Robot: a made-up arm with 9 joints. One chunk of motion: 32 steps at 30 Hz.
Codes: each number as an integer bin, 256 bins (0 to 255) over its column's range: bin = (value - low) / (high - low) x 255, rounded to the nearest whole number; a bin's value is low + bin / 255 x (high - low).
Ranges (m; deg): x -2.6..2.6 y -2.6..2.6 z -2.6..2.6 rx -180..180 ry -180..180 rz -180..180
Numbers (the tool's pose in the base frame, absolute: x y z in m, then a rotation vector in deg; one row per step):
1: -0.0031 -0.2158 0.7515 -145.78 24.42 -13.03
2: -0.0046 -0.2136 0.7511 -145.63 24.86 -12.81
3: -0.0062 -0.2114 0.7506 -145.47 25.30 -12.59
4: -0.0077 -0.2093 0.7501 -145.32 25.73 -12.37
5: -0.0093 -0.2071 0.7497 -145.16 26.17 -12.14
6: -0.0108 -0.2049 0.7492 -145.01 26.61 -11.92
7: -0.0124 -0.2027 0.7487 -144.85 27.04 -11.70
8: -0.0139 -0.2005 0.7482 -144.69 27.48 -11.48
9: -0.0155 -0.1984 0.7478 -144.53 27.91 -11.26
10: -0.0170 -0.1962 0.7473 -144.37 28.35 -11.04
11: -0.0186 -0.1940 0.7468 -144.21 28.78 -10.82
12: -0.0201 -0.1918 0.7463 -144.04 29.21 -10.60
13: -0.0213 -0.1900 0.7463 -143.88 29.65 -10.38
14: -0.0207 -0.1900 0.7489 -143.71 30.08 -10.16
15: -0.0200 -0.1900 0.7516 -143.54 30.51 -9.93
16: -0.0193 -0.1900 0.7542 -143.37 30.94 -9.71
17: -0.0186 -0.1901 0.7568 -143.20 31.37 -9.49
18: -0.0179 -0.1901 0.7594 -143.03 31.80 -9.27
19: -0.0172 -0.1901 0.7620 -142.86 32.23 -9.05
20: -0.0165 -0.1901 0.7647 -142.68 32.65 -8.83
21: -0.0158 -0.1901 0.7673 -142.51 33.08 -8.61
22: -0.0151 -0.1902 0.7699 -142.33 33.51 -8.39
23: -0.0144 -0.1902 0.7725 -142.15 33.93 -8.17
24: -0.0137 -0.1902 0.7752 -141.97 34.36 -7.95
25: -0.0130 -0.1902 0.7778 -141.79 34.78 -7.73
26: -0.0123 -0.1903 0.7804 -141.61 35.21 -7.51
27: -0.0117 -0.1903 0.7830 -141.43 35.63 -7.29
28: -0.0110 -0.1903 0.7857 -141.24 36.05 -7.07
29: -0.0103 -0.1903 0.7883 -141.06 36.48 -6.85
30: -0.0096 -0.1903 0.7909 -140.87 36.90 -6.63
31: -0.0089 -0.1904 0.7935 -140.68 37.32 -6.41
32: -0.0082 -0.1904 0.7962 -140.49 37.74 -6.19
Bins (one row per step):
1: 127 117 164 24 145 118
2: 127 117 164 24 145 118
3: 127 117 164 24 145 119
4: 127 117 164 25 146 119
5: 127 117 164 25 146 119
6: 127 117 164 25 146 119
7: 127 118 164 25 147 119
8: 127 118 164 25 147 119
9: 127 118 164 25 147 120
10: 127 118 164 25 148 120
11: 127 118 164 25 148 120
12: 127 118 164 25 148 120
13: 126 118 164 26 149 120
14: 126 118 164 26 149 120
15: 127 118 164 26 149 120
16: 127 118 164 26 149 121
17: 127 118 165 26 150 121
18: 127 118 165 26 150 121
19: 127 118 165 26 150 121
20: 127 118 165 26 151 121
21: 127 118 165 27 151 121
22: 127 118 165 27 151 122
23: 127 118 165 27 152 122
24: 127 118 166 27 152 122
25: 127 118 166 27 152 122
26: 127 118 166 27 152 122
27: 127 118 166 27 153 122
28: 127 118 166 27 153 122
29: 127 118 166 28 153 123
30: 127 118 166 28 154 123
31: 127 118 166 28 154 123
32: 127 118 167 28 154 123

